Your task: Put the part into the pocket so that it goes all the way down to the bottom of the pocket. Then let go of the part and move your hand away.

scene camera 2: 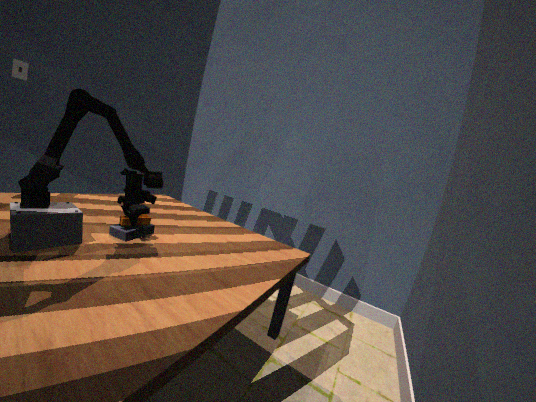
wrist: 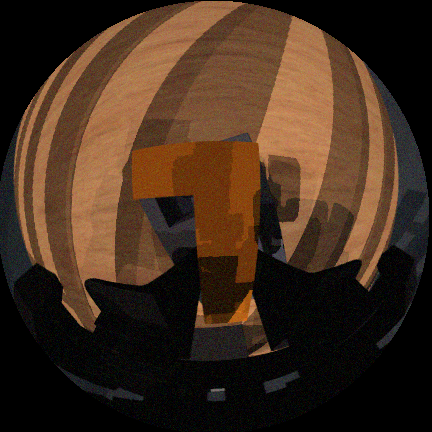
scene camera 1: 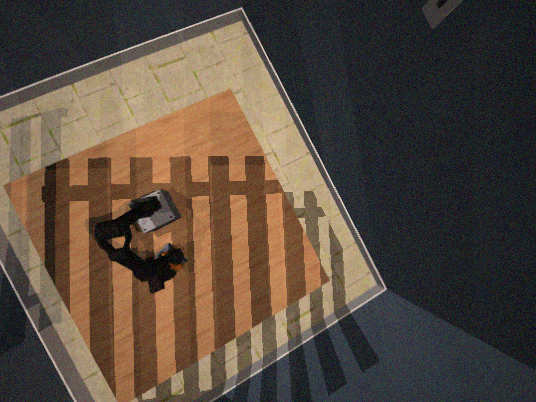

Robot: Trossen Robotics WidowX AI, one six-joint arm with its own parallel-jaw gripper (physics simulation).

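Where they show: gripper, fingertip midpoint: (scene camera 2: 132,225) (wrist: 221,249) (scene camera 1: 170,258); arm's base at its link origin: (scene camera 2: 34,206) (wrist: 192,388) (scene camera 1: 153,204).
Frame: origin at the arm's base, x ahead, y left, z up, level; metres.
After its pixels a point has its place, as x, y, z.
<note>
An orange L-shaped part (wrist: 215,175) {0.338, -0.058, -0.037} (scene camera 2: 142,219) {0.318, -0.077, -0.042} (scene camera 1: 177,265) {0.332, -0.033, -0.039} is between the fingers of my gripper (wrist: 221,249) {0.285, -0.062, -0.069}, which is shut on its long leg. The dark grey-blue block with the pocket (scene camera 2: 128,231) (scene camera 1: 163,250) lies on the table below the part. In the wrist view the part covers much of the block, and some dark pocket opening shows inside the corner of the L. The part stands above the block in scene camera 2 and looks turned relative to it in the wrist view. Whether its lower side touches the block is hidden.
The arm's grey base box (scene camera 1: 162,215) {0.069, 0.018, -0.002} (scene camera 2: 46,227) {0.023, -0.099, -0.038} stands on the wooden table (scene camera 1: 210,125) {-0.313, 0.428, -0.105} (scene camera 2: 165,295) {0.208, -0.478, -0.104} near the block. Dark striped shadows cross the table. A table corner and leg (scene camera 2: 281,307) show in scene camera 2.
</note>
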